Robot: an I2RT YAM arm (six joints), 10 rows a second.
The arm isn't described. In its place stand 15 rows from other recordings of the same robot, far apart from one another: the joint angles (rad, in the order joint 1, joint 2, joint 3, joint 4, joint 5, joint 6), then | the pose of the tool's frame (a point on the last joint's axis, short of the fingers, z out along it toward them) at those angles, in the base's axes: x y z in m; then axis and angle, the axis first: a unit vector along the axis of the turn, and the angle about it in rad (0 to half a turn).
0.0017, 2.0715, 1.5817, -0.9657, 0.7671, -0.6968 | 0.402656, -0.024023, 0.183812, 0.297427, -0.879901, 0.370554, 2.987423
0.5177, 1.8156, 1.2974, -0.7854, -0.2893, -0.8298 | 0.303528, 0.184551, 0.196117, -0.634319, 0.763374, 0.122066, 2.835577
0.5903, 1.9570, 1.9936, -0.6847, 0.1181, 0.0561 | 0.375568, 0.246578, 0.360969, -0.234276, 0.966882, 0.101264, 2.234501
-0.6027, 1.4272, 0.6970, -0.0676, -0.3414, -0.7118 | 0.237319, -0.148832, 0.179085, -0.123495, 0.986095, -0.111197, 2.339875
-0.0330, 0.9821, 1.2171, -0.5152, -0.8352, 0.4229 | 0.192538, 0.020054, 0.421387, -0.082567, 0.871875, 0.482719, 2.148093
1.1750, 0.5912, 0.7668, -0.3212, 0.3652, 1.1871 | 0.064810, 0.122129, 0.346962, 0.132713, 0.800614, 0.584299, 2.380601
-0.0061, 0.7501, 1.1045, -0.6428, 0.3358, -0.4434 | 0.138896, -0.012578, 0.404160, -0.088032, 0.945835, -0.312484, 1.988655
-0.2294, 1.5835, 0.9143, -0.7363, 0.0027, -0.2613 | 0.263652, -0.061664, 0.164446, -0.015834, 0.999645, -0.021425, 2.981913
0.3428, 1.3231, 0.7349, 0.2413, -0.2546, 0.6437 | 0.274241, 0.107394, 0.246547, 0.055607, 0.912521, 0.405232, 2.202037
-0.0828, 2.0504, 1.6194, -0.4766, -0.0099, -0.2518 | 0.455414, -0.037441, 0.213507, -0.085979, 0.994919, -0.052382, 2.486365
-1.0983, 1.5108, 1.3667, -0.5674, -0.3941, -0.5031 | 0.165175, -0.293133, 0.331439, 0.201348, 0.961729, -0.185838, 2.291952
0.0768, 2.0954, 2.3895, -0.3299, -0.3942, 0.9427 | 0.473664, 0.050163, 0.466617, 0.202949, 0.820034, 0.535123, 2.034839
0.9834, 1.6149, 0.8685, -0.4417, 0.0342, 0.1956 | 0.163482, 0.243350, 0.153286, -0.379079, 0.920672, 0.093075, 2.805223
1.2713, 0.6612, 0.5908, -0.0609, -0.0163, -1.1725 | 0.049277, 0.161553, 0.303884, -0.940926, 0.334696, 0.051359, 1.705096
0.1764, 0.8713, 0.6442, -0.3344, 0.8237, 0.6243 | 0.187066, 0.006815, 0.266521, 0.437415, 0.881292, -0.178866, 1.989765
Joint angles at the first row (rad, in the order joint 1, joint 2, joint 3, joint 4, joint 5, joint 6):
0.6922 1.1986 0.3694 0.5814 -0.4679 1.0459
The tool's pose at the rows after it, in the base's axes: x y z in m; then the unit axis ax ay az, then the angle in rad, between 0 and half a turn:
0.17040, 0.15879, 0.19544, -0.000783, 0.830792, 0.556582, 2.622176
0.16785, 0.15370, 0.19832, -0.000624, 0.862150, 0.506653, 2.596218
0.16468, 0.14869, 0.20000, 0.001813, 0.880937, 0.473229, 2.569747
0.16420, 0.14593, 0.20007, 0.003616, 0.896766, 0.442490, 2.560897
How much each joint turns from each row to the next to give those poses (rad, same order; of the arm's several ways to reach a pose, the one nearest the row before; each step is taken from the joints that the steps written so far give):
-0.0042 -0.0467 0.0216 -0.1427 0.0495 -0.0563
-0.0002 -0.0500 0.0310 -0.1739 0.0685 -0.0738
0.0003 -0.0388 0.0113 -0.0991 0.0575 -0.0421
-0.0018 -0.0108 0.0167 -0.0778 0.0413 -0.0323

